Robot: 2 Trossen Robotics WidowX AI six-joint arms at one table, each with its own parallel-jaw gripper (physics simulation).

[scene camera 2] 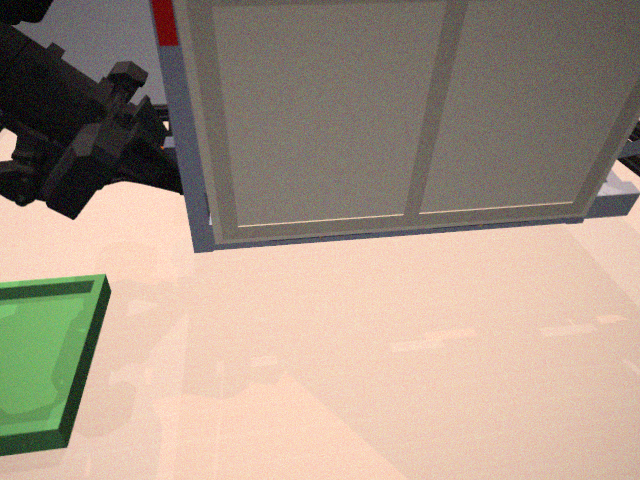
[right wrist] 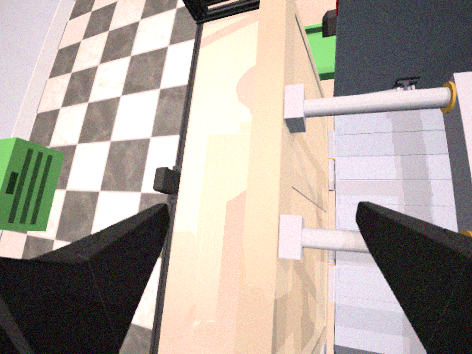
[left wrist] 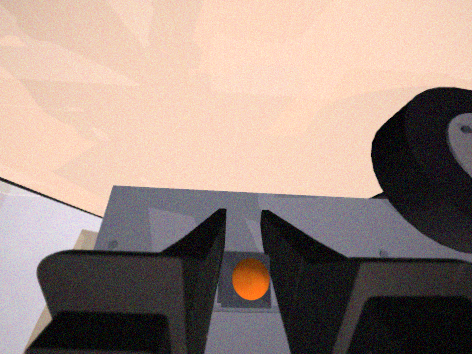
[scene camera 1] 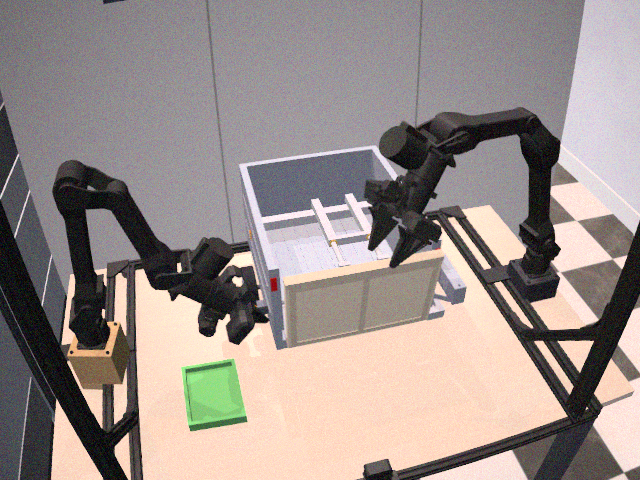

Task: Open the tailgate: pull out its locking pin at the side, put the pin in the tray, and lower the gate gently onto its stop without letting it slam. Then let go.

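Pixels of known places: left gripper, fingertip midpoint: point(left wrist: 243, 216) point(scene camera 1: 266, 317); right gripper, fingertip midpoint: point(right wrist: 261, 211) point(scene camera 1: 380, 258); left arm's base, link origin: point(scene camera 1: 93, 338); right arm's base, link origin: point(scene camera 1: 534, 268).
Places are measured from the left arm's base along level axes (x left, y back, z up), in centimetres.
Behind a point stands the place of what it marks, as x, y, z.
Note:
The tan tailgate point(scene camera 1: 326, 314) @(-2.2, -48.1, 7.3) point(scene camera 2: 320, 113) @(-2.4, -48.2, 9.0) stands upright across the end of the grey box body. In the left wrist view the locking pin's round orange end point(left wrist: 251, 279) @(6.8, -33.1, 0.8) shows against a small grey block on the box's side, between the fingers. My left gripper point(scene camera 1: 262, 311) @(7.4, -36.2, -2.3) point(left wrist: 243, 216) @(7.4, -36.2, -2.3) is shut on the pin beside the box's lower left side. The pin's shaft is hidden. My right gripper point(scene camera 1: 382, 256) @(-0.8, -57.7, 18.8) point(right wrist: 261, 211) @(-0.8, -57.7, 18.8) is open and empty, above the gate's top edge, one finger on each side of it. The green tray point(scene camera 1: 217, 424) @(-14.5, -26.1, -9.8) point(scene camera 2: 87, 364) @(-6.8, -30.6, -10.3) point(right wrist: 327, 76) @(-2.7, -29.8, -9.8) is empty, at the front left of the gate.
Inside the box, two white rods point(right wrist: 375, 104) @(3.2, -51.0, 17.5) with square end blocks reach to the gate's inner face. A black wheel point(left wrist: 420, 165) @(15.6, -31.5, -4.6) is near the left fingers. A grey arm-like part point(scene camera 1: 452, 284) @(-0.4, -71.9, 11.3) juts out right of the gate. Black rails frame the table.

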